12 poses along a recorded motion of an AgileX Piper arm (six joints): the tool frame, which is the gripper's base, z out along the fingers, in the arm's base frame.
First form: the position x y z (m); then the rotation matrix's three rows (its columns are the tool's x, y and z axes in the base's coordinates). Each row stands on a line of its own.
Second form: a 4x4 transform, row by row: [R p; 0 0 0 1], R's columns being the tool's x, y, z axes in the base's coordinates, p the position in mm. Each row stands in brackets. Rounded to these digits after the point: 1 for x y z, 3 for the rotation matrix.
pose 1, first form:
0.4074 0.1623 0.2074
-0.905 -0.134 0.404
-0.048 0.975 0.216
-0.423 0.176 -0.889
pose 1, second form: [[-0.905 -0.134 0.404 407.4], [-0.048 0.975 0.216 162.3], [-0.423 0.176 -0.889 207.4], [0 0 0 1]]
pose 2, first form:
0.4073 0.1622 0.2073
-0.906 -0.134 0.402
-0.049 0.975 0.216
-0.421 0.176 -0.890
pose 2, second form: [[-0.906 -0.134 0.402 407.3], [-0.049 0.975 0.216 162.2], [-0.421 0.176 -0.890 207.3], [0 0 0 1]]
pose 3, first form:
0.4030 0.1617 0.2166
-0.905 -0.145 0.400
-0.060 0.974 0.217
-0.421 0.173 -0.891
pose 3, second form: [[-0.905 -0.145 0.400 403.0], [-0.060 0.974 0.217 161.7], [-0.421 0.173 -0.891 216.6], [0 0 0 1]]
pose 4, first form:
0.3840 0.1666 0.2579
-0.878 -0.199 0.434
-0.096 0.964 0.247
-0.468 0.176 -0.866
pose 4, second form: [[-0.878 -0.199 0.434 384.0], [-0.096 0.964 0.247 166.6], [-0.468 0.176 -0.866 257.9], [0 0 0 1]]
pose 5, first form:
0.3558 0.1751 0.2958
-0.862 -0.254 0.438
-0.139 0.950 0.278
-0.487 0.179 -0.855
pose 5, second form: [[-0.862 -0.254 0.438 355.8], [-0.139 0.950 0.278 175.1], [-0.487 0.179 -0.855 295.8], [0 0 0 1]]
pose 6, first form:
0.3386 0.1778 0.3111
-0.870 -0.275 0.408
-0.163 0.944 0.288
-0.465 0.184 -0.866
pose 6, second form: [[-0.870 -0.275 0.408 338.6], [-0.163 0.944 0.288 177.8], [-0.465 0.184 -0.866 311.1], [0 0 0 1]]
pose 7, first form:
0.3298 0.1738 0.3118
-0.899 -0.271 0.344
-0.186 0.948 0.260
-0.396 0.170 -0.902
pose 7, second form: [[-0.899 -0.271 0.344 329.8], [-0.186 0.948 0.260 173.8], [-0.396 0.170 -0.902 311.8], [0 0 0 1]]
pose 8, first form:
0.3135 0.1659 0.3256
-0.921 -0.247 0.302
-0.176 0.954 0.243
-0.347 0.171 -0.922
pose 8, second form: [[-0.921 -0.247 0.302 313.5], [-0.176 0.954 0.243 165.9], [-0.347 0.171 -0.922 325.6], [0 0 0 1]]
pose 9, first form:
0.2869 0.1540 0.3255
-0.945 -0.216 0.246
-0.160 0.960 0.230
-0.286 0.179 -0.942
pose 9, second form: [[-0.945 -0.216 0.246 286.9], [-0.160 0.960 0.230 154.0], [-0.286 0.179 -0.942 325.5], [0 0 0 1]]
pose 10, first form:
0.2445 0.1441 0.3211
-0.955 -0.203 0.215
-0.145 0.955 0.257
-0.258 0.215 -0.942
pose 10, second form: [[-0.955 -0.203 0.215 244.5], [-0.145 0.955 0.257 144.1], [-0.258 0.215 -0.942 321.1], [0 0 0 1]]
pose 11, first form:
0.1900 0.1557 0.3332
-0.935 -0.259 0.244
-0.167 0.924 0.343
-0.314 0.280 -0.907
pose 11, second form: [[-0.935 -0.259 0.244 190.0], [-0.167 0.924 0.343 155.7], [-0.314 0.280 -0.907 333.2], [0 0 0 1]]
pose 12, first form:
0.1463 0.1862 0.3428
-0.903 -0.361 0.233
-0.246 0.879 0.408
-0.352 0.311 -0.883
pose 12, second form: [[-0.903 -0.361 0.233 146.3], [-0.246 0.879 0.408 186.2], [-0.352 0.311 -0.883 342.8], [0 0 0 1]]
